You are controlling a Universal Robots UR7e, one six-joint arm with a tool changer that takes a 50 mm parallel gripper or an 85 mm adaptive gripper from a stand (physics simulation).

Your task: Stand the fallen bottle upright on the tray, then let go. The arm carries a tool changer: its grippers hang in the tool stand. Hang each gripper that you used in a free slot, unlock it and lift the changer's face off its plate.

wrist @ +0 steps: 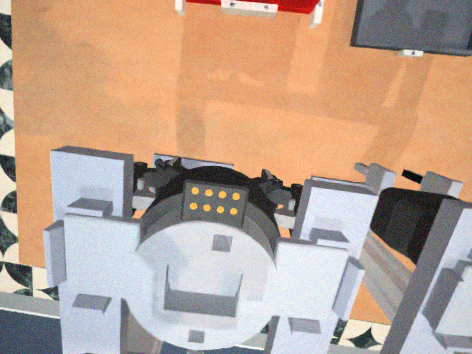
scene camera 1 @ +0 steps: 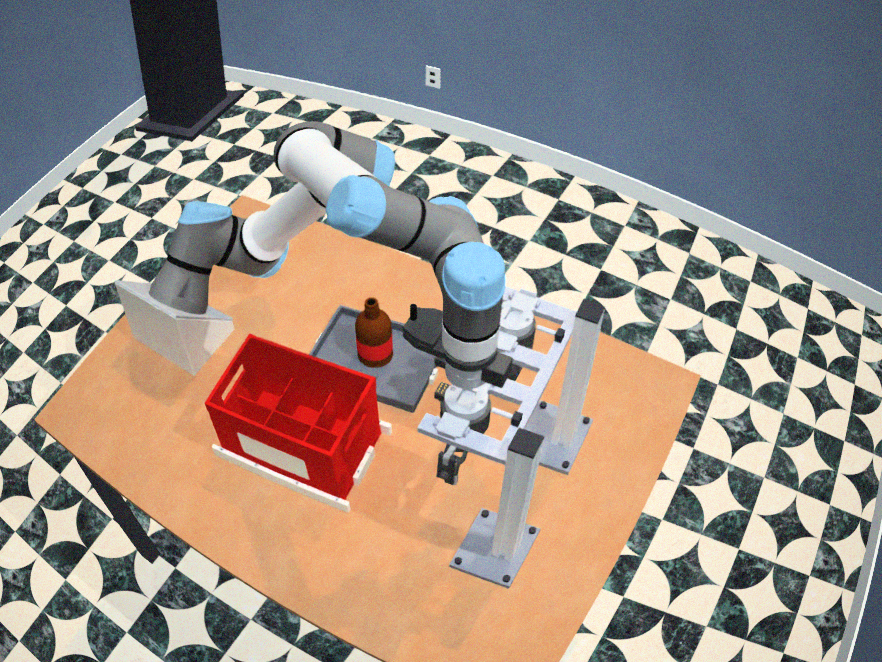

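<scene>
Adaptive gripper (scene camera 1: 460, 408), also adaptive gripper (wrist: 206, 260). Tool stand (wrist: 333, 212). Brown bottle (scene camera 1: 373, 328); in the wrist view it is out of frame.
</scene>
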